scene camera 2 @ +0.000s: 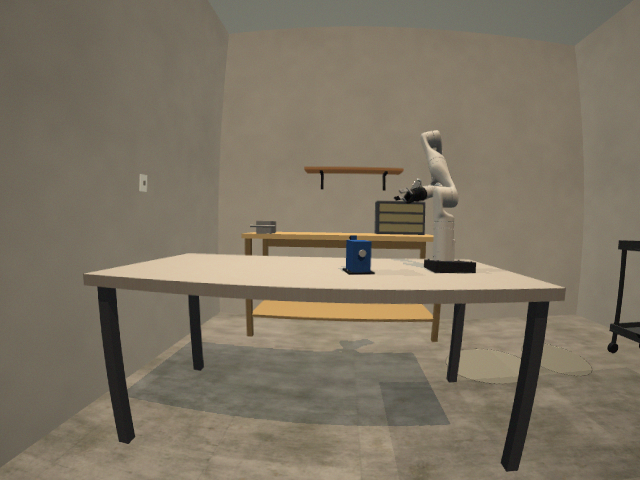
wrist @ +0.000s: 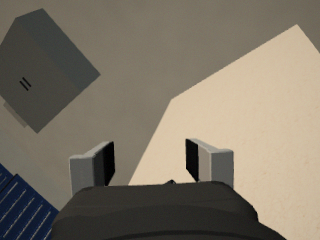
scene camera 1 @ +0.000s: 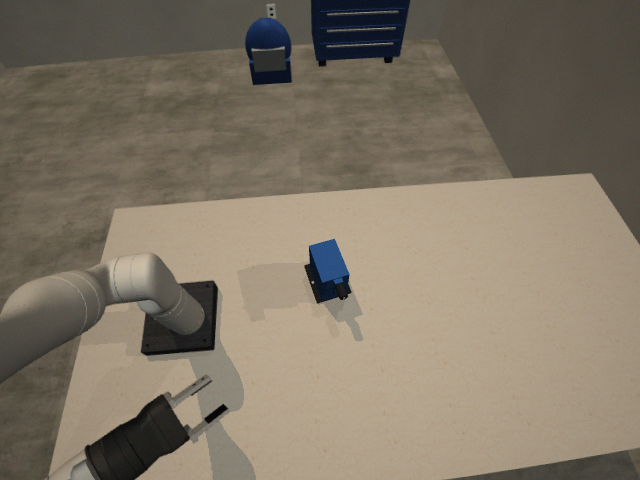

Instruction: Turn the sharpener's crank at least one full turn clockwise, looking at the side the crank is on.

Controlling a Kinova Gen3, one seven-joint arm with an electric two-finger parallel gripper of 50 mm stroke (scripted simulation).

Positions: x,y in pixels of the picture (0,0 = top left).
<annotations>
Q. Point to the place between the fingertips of the gripper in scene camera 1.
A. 217,392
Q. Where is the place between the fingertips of the gripper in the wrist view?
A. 150,155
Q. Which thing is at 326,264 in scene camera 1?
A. A blue box-shaped sharpener.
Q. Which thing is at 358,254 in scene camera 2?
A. A blue box-shaped sharpener.
</annotations>
